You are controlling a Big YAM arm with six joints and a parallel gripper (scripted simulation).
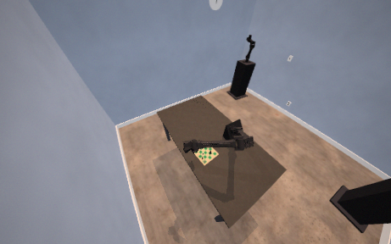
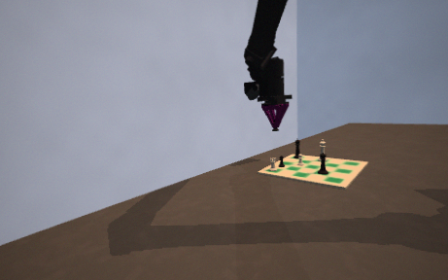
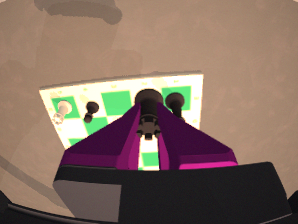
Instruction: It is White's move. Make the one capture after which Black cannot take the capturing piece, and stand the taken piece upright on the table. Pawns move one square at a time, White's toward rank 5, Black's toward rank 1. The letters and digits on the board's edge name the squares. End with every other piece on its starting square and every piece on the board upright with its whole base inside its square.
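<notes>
Now: the tall black piece 80 mm below my hand, 50 mm behind it and 40 mm to the right of it. The rest, counted from my hand: white pawn: 100 mm behind, 90 mm below, 20 mm to the left; then tall white piece: 130 mm behind, 80 mm below, 60 mm to the right; then chessboard: 140 mm behind, 110 mm below, 20 mm to the left.
</notes>
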